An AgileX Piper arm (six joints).
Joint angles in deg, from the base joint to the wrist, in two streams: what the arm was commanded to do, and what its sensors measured. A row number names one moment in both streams.
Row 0, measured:
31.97, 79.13, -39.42, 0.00, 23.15, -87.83
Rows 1 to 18, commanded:
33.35, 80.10, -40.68, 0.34, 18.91, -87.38
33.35, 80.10, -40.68, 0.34, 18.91, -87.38
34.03, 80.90, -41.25, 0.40, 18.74, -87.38
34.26, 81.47, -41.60, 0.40, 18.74, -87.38
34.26, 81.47, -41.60, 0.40, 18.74, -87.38
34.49, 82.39, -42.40, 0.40, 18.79, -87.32
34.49, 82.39, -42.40, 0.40, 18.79, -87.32
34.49, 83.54, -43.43, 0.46, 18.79, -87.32
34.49, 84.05, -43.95, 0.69, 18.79, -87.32
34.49, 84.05, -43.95, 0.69, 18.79, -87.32
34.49, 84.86, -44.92, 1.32, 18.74, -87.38
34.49, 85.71, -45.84, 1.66, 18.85, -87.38
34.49, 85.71, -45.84, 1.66, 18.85, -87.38
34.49, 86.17, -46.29, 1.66, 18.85, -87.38
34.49, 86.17, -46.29, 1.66, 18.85, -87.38
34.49, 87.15, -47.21, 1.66, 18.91, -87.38
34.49, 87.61, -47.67, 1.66, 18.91, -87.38
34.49, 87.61, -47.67, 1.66, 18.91, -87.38
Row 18, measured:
34.38, 87.55, -46.12, 0.97, 22.12, -87.61
